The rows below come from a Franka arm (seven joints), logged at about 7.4 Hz.
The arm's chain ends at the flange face. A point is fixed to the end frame.
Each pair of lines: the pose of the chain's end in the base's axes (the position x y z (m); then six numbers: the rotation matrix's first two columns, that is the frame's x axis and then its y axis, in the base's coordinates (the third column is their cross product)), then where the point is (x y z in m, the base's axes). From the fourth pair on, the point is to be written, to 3 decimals.
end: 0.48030 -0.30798 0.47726 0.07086 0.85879 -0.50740 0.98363 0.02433 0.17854
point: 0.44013 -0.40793 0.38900
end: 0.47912 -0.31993 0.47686 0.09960 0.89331 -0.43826 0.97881 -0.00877 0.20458
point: 0.43954 -0.41207 0.38023
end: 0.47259 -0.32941 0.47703 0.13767 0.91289 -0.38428 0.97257 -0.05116 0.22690
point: 0.43272 -0.41469 0.37441
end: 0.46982 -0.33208 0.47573 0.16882 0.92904 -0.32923 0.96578 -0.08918 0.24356
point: 0.430 -0.410 0.368
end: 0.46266 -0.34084 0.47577 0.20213 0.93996 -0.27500 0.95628 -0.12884 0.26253
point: 0.424 -0.412 0.363
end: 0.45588 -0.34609 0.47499 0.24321 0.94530 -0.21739 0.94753 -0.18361 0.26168
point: 0.415 -0.409 0.358
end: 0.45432 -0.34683 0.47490 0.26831 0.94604 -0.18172 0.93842 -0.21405 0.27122
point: 0.414 -0.405 0.355
